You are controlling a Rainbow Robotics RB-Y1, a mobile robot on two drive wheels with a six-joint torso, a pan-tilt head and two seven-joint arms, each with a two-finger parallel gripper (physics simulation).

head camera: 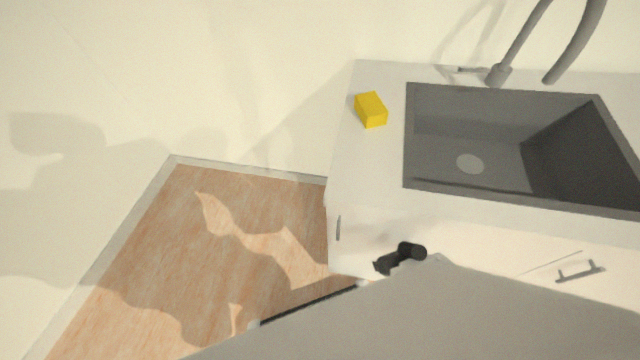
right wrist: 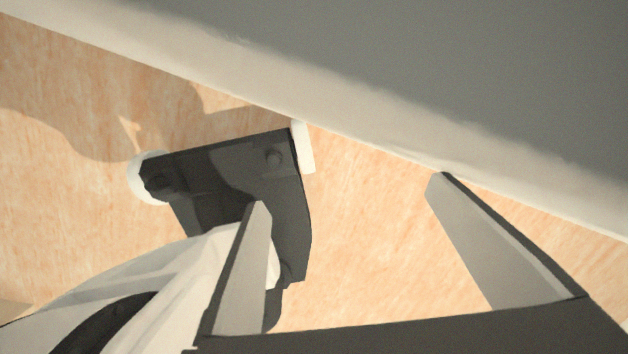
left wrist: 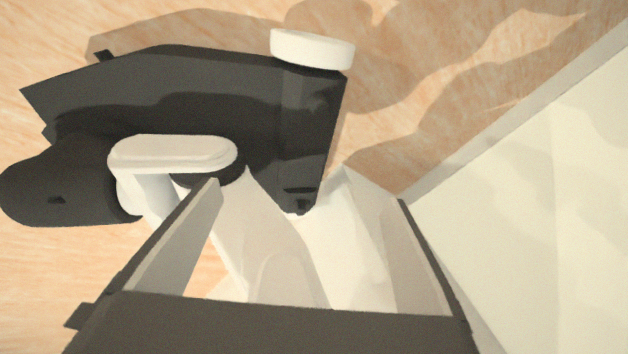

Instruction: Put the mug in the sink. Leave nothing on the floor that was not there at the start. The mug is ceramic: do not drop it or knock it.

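Frame: origin at the robot's base, x ahead, y left, z up, level; centimetres.
Seen in the pictures: left gripper, fingertip midpoint: (left wrist: 304,198); right gripper, fingertip midpoint: (right wrist: 344,197).
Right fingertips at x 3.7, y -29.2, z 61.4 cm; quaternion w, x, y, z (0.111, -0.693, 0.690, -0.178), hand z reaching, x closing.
Note:
Offsets run from my right fingertips to a thing's top centre. "*": to the spot under its first point. Level surfaces: height alone.
The sink (head camera: 440,155) is a dark grey basin set in the pale counter at the right of the head view, with a round drain in its floor. The mug does not show in any view. My left gripper (left wrist: 304,198) is open and empty, with parts of the robot's pale body and dark base behind its fingers. My right gripper (right wrist: 344,197) is open and empty above the wooden floor, near the dark base and a large grey surface with a pale edge. In the head view, my right arm's gripper is not clearly visible.
A yellow block @(dx +34.3, dy -5.0, dz +34.2 cm) (head camera: 371,111) lies on the counter @(dz +29.7 cm) (head camera: 370,160), left of the sink. A grey faucet (head camera: 498,75) stands behind the sink. Handles @(* dx -21.2, dy -36.8, dz +14.0 cm) (head camera: 580,275) are on the cabinet front. A large grey shape (head camera: 425,320) hides the lower right. Walls border the wooden floor @(dz -61.3 cm) (head camera: 240,210).

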